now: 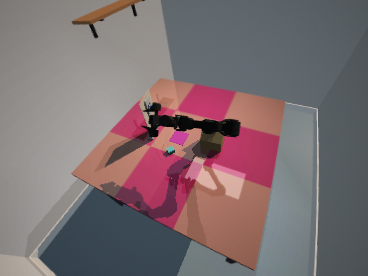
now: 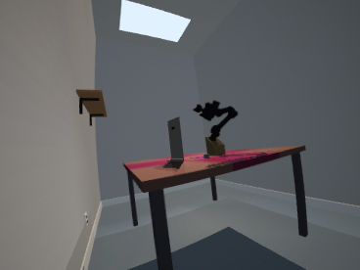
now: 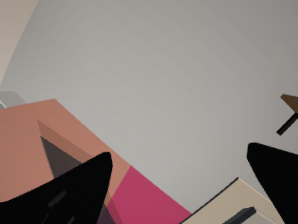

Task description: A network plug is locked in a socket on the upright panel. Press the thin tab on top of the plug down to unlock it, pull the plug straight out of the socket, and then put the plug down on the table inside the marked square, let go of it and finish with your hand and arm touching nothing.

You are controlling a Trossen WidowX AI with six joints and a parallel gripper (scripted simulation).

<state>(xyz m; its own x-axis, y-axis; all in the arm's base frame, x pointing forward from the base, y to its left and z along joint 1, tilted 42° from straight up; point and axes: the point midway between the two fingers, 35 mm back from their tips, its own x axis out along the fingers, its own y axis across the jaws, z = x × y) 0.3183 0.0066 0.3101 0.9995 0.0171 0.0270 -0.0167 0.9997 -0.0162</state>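
Now: gripper tip 8 cm short of the grey network plug, 20 cm to the left of it and 9 cm above it. The rest, counted from my gripper tip: pale panel 10 cm ahead, 21 cm to the right, 20 cm below.
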